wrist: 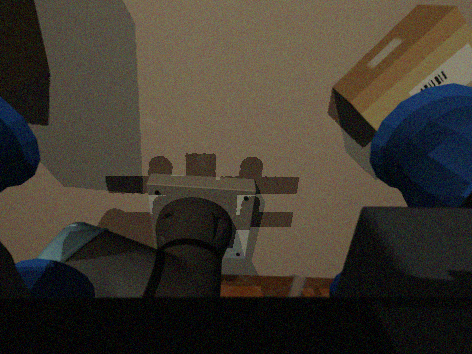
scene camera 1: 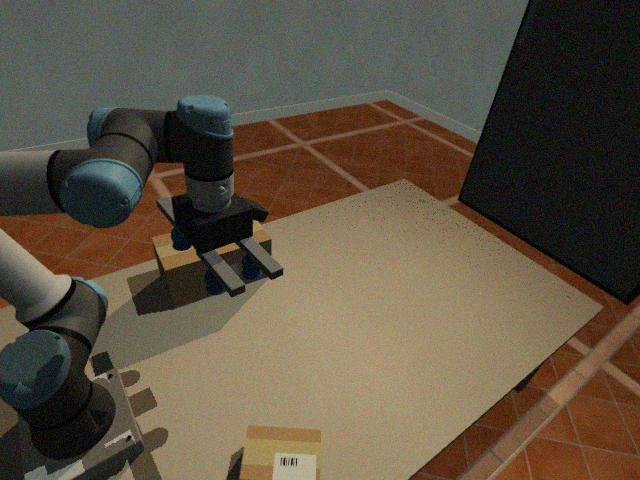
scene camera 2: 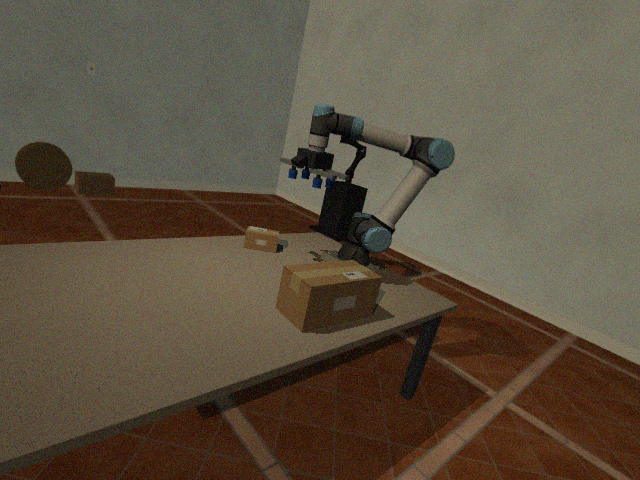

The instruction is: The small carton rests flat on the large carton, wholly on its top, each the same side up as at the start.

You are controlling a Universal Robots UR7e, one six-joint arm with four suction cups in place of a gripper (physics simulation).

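Frame: origin at the arm's base, x left, y back, z up, level; millimetres.
Seen in the pictures: hand, tool point: (wrist: 210,226) (scene camera 2: 310,182); arm's base, link origin: (wrist: 195,225) (scene camera 1: 76,421) (scene camera 2: 352,259).
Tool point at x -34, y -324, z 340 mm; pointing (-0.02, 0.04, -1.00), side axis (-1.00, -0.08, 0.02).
Pixels of each thing's middle, then the offset from my tool point to it. Level surfaces: height alone.
- small carton, body centre: (wrist: 402,77) (scene camera 1: 281,461) (scene camera 2: 261,239) dx -263, dy +3, dz -334 mm
- large carton, body centre: (scene camera 1: 214,257) (scene camera 2: 330,292) dx +328, dy -105, dz -298 mm
- tan table, surface height: dz -373 mm
The small carton (scene camera 1: 281,442) (scene camera 2: 261,241) (wrist: 400,65) stands on the table with a white barcode label on top, at the bottom of scene view 1 and top right of the wrist view. The large carton (scene camera 1: 180,281) (scene camera 2: 330,299) stands apart from it near a table edge; its taped top is up, partly hidden by the tool in scene view 1. A dark part of the large carton (wrist: 20,60) shows at the wrist view's left. My gripper (scene camera 1: 221,258) (scene camera 2: 311,178) (wrist: 215,215) hangs above the table, higher than both cartons. Its blue cups hold nothing; it is open.
The tan table (scene camera 1: 387,310) (scene camera 2: 155,310) carries both cartons and the arm's base (wrist: 200,185). A black panel (scene camera 1: 558,129) stands beyond the table. A black cabinet (scene camera 2: 341,206) stands behind the arm. A round disc (scene camera 2: 42,165) and a brown box (scene camera 2: 94,183) are by the wall.
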